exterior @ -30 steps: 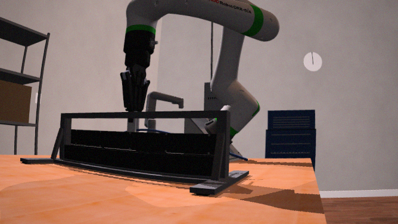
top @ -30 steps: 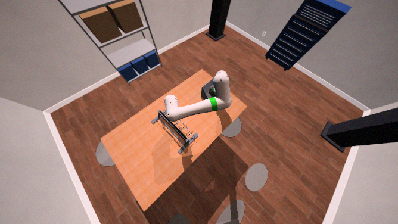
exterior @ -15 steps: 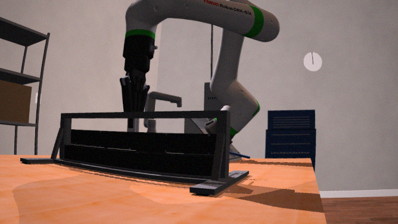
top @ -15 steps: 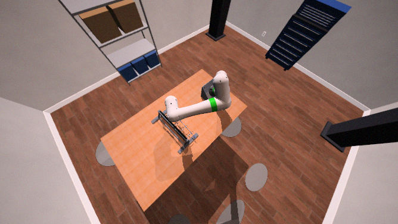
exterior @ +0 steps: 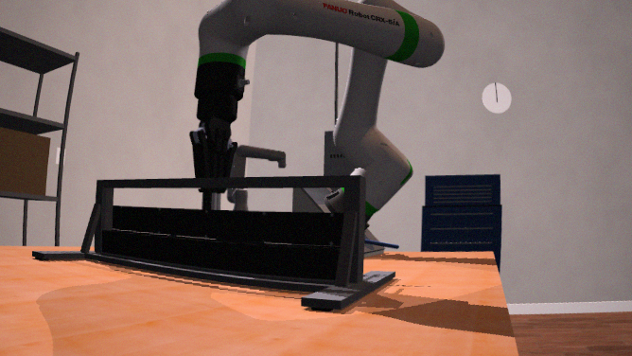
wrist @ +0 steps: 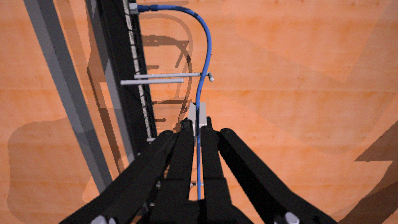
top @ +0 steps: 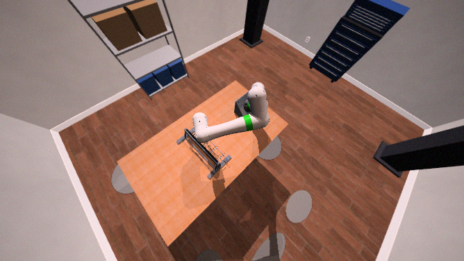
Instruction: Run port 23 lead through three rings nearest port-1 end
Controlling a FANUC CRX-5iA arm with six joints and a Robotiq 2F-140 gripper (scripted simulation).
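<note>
Now: hand 100 mm short of the patch panel, 60 mm to the right of it and 30 mm above it.
</note>
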